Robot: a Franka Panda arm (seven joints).
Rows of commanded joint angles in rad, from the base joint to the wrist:
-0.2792 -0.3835 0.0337 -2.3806 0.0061 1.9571 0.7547
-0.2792 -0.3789 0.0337 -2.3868 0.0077 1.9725 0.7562
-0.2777 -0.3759 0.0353 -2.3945 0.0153 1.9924 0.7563
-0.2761 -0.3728 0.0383 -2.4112 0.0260 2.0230 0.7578
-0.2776 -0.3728 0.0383 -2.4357 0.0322 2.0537 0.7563
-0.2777 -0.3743 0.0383 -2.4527 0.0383 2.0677 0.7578
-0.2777 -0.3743 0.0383 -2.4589 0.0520 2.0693 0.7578
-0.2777 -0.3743 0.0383 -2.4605 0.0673 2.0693 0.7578
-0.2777 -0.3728 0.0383 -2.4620 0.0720 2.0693 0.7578
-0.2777 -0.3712 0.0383 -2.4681 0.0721 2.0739 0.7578
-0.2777 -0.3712 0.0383 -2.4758 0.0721 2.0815 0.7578
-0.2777 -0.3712 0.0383 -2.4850 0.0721 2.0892 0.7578
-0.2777 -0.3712 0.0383 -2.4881 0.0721 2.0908 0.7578
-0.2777 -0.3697 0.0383 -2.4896 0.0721 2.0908 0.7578
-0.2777 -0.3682 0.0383 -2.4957 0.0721 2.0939 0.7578
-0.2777 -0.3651 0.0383 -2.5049 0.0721 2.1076 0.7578
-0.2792 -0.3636 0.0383 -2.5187 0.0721 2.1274 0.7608
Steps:
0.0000 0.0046 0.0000 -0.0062 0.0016 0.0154 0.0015
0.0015 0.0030 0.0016 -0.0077 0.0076 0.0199 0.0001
0.0016 0.0031 0.0030 -0.0167 0.0107 0.0306 0.0015
-0.0015 0.0000 0.0000 -0.0245 0.0062 0.0307 -0.0015
-0.0001 -0.0015 0.0000 -0.0170 0.0061 0.0140 0.0015
0.0000 0.0000 0.0000 -0.0062 0.0137 0.0016 0.0000
0.0000 0.0000 0.0000 -0.0016 0.0153 0.0000 0.0000
0.0000 0.0015 0.0000 -0.0015 0.0047 0.0000 0.0000
0.0000 0.0016 0.0000 -0.0061 0.0001 0.0046 0.0000
0.0000 0.0000 0.0000 -0.0077 0.0000 0.0076 0.0000
0.0000 0.0000 0.0000 -0.0092 0.0000 0.0077 0.0000
0.0000 0.0000 0.0000 -0.0031 0.0000 0.0016 0.0000
0.0000 0.0015 0.0000 -0.0015 0.0000 0.0000 0.0000
0.0000 0.0015 0.0000 -0.0061 0.0000 0.0031 0.0000
0.0000 0.0031 0.0000 -0.0092 0.0000 0.0137 0.0000
-0.0015 0.0015 0.0000 -0.0138 0.0000 0.0198 0.0030

